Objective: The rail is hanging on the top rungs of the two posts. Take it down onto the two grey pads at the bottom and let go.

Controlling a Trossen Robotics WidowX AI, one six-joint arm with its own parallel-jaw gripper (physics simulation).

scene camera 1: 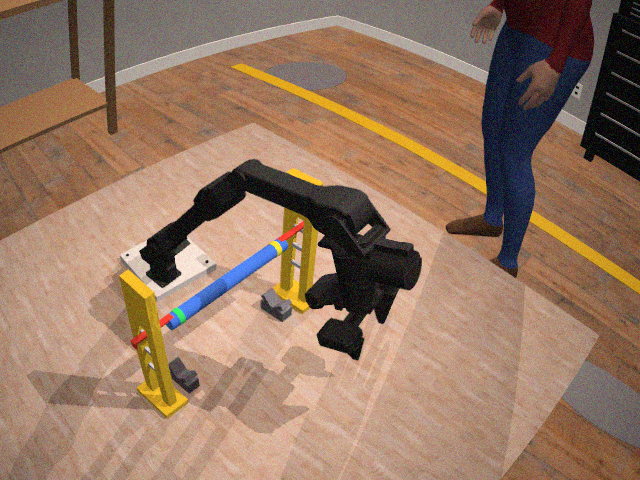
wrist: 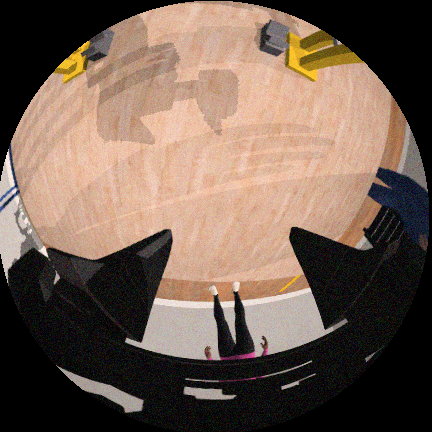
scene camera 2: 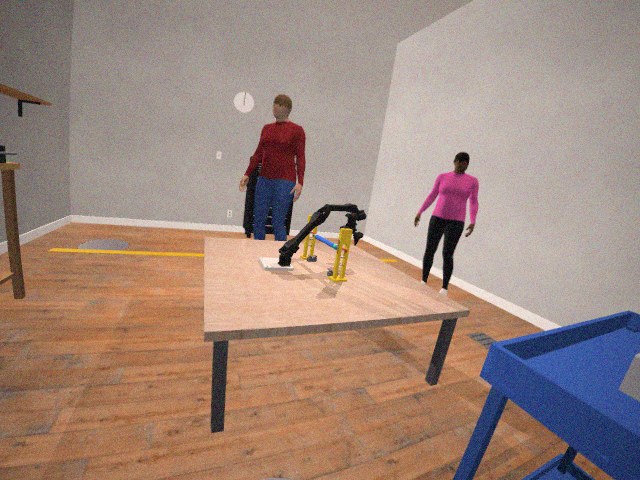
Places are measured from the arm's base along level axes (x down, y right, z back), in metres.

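Pixels of known places: gripper, fingertip midpoint: [scene camera 1: 369, 341] [wrist: 233, 234] [scene camera 2: 350, 243]; arm's base at its link origin: [scene camera 1: 163, 274] [scene camera 2: 283, 264].
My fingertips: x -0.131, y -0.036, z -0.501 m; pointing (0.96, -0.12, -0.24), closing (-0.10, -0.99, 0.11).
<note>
Ahead of a thing's pixels: the offset from my fingertips to its top centre. Level surfaces: height alone.
The blue rail {dx -0.042, dy +0.072, dz +0.256 m} [scene camera 1: 227, 283] [scene camera 2: 326, 241] with red ends, a green band and a yellow band hangs level across the two yellow posts, its ends on their upper rungs. The near post {dx -0.152, dy +0.272, dz +0.261 m} [scene camera 1: 164, 356] [scene camera 2: 342, 255] and the far post {dx -0.152, dy -0.128, dz +0.250 m} [scene camera 1: 308, 253] [scene camera 2: 309, 242] stand upright. One grey pad {dx +0.105, dy +0.210, dz +0.260 m} [scene camera 1: 184, 375] [wrist: 100, 46] lies beside the near post's foot, the other grey pad {dx +0.105, dy -0.066, dz +0.252 m} [scene camera 1: 276, 304] [wrist: 274, 38] beside the far post's foot. My gripper [scene camera 1: 330, 317] [wrist: 233, 234] is open and empty, above the table on the side of the rail away from the arm's base. The rail does not show in the wrist view.
The arm's white base plate [scene camera 1: 193, 260] [scene camera 2: 268, 264] is on the table {dx +0.148 m} [scene camera 1: 439, 403] [scene camera 2: 258, 304], behind the rail. The arm arches over the rail near the far post. A person in red [scene camera 1: 522, 118] [scene camera 2: 281, 155] and one in pink [scene camera 2: 454, 196] stand beyond the table. A blue cart [scene camera 2: 558, 384] stands nearby.
</note>
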